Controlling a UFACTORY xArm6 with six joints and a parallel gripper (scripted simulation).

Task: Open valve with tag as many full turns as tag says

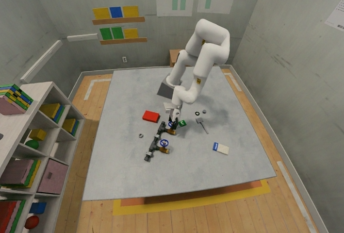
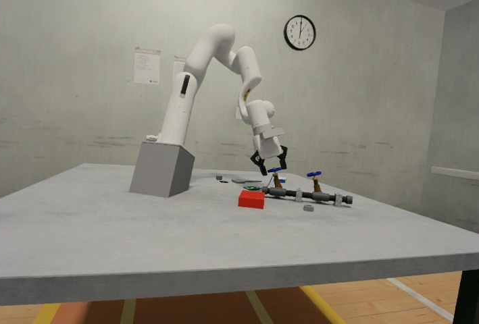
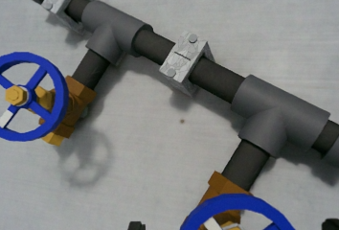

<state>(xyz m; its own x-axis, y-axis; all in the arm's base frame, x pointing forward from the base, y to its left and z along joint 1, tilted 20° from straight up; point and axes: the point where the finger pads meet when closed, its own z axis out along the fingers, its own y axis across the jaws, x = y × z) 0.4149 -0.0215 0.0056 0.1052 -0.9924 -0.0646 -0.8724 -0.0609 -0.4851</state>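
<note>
My gripper is now 6 cm past the green tag, 9 cm to the right of it and 9 cm above it. Also, from my hand: grey nut: 4 cm ahead, 24 cm to the right, 9 cm below; then red block: 13 cm behind, 17 cm to the right, 8 cm below; then grey flat tool: 5 cm behind, 25 cm to the left, 9 cm below.
</note>
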